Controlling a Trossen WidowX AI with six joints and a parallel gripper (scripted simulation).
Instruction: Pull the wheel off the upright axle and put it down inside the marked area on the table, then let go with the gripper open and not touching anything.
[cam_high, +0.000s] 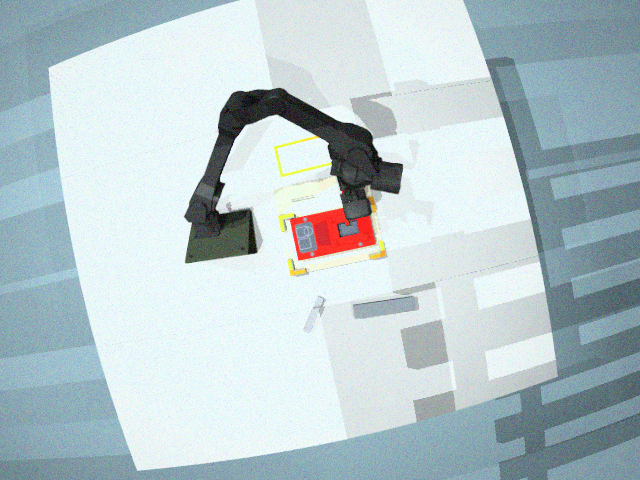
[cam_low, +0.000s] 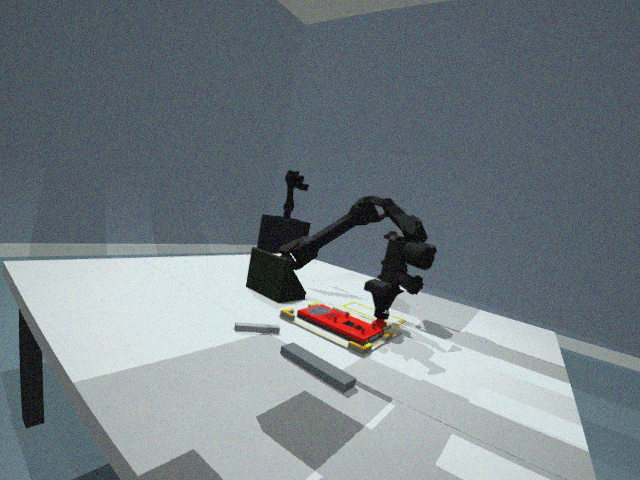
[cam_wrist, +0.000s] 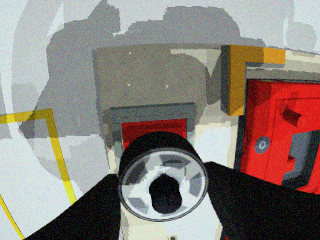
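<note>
The upright axle lies 1 cm below my gripper tip. Also, from my gripper tip: grey spoked wheel right at my gripper tip; long grey bar 7 cm ahead, 32 cm to the right, 3 cm below; thin grey strip 11 cm behind, 32 cm to the right, 3 cm below.
</note>
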